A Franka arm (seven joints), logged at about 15 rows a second.
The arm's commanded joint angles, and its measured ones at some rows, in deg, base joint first. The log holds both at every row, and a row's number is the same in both.
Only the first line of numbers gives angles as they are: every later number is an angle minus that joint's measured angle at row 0.
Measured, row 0:
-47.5 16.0 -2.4 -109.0 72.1 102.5 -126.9
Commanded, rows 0 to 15:
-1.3 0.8 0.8 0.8 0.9 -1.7 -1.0
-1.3 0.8 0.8 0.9 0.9 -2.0 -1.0
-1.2 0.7 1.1 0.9 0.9 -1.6 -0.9
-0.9 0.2 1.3 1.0 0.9 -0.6 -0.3
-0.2 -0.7 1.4 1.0 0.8 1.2 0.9
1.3 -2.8 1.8 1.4 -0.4 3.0 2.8
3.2 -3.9 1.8 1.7 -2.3 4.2 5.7
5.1 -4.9 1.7 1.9 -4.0 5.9 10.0
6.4 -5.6 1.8 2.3 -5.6 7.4 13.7
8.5 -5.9 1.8 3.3 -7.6 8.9 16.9
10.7 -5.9 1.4 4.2 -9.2 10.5 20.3
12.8 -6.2 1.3 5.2 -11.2 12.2 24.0
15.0 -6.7 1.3 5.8 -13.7 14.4 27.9
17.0 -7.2 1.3 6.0 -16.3 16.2 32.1
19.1 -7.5 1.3 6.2 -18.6 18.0 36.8
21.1 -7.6 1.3 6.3 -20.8 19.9 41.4
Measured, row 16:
17.4 -6.8 1.8 6.3 -16.4 16.2 33.2
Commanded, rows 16 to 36:
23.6 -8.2 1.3 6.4 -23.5 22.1 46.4
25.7 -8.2 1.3 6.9 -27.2 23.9 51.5
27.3 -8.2 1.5 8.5 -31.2 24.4 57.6
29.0 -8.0 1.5 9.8 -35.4 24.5 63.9
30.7 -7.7 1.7 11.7 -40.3 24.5 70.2
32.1 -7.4 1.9 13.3 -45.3 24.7 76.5
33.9 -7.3 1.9 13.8 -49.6 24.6 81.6
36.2 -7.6 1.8 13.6 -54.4 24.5 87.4
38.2 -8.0 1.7 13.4 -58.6 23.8 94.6
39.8 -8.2 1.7 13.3 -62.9 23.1 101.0
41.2 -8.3 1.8 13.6 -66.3 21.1 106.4
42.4 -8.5 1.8 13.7 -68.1 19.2 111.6
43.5 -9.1 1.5 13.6 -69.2 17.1 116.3
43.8 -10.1 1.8 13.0 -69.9 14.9 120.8
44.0 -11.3 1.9 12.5 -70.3 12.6 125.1
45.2 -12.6 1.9 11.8 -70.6 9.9 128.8
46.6 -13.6 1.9 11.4 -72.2 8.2 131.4
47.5 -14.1 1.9 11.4 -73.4 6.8 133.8
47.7 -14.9 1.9 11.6 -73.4 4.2 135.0
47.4 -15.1 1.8 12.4 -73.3 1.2 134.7
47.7 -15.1 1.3 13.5 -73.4 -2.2 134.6
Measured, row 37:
47.1 -13.5 2.2 13.4 -72.3 2.9 133.1
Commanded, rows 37 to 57:
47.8 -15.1 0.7 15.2 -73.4 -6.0 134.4
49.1 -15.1 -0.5 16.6 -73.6 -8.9 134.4
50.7 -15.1 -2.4 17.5 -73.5 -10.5 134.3
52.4 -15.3 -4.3 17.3 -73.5 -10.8 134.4
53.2 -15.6 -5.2 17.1 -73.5 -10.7 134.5
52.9 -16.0 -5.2 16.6 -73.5 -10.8 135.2
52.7 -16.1 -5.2 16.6 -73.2 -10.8 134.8
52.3 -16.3 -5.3 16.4 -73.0 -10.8 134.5
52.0 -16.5 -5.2 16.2 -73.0 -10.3 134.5
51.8 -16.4 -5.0 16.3 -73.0 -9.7 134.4
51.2 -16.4 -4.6 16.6 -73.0 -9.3 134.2
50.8 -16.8 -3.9 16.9 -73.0 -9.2 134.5
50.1 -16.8 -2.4 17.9 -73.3 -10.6 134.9
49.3 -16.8 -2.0 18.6 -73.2 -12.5 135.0
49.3 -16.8 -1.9 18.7 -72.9 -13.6 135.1
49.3 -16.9 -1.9 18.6 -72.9 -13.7 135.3
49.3 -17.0 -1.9 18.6 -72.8 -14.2 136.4
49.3 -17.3 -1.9 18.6 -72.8 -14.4 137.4
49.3 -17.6 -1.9 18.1 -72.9 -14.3 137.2
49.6 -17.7 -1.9 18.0 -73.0 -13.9 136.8
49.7 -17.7 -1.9 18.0 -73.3 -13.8 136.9
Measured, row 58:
50.6 -16.8 -3.2 18.2 -72.5 -13.0 135.9
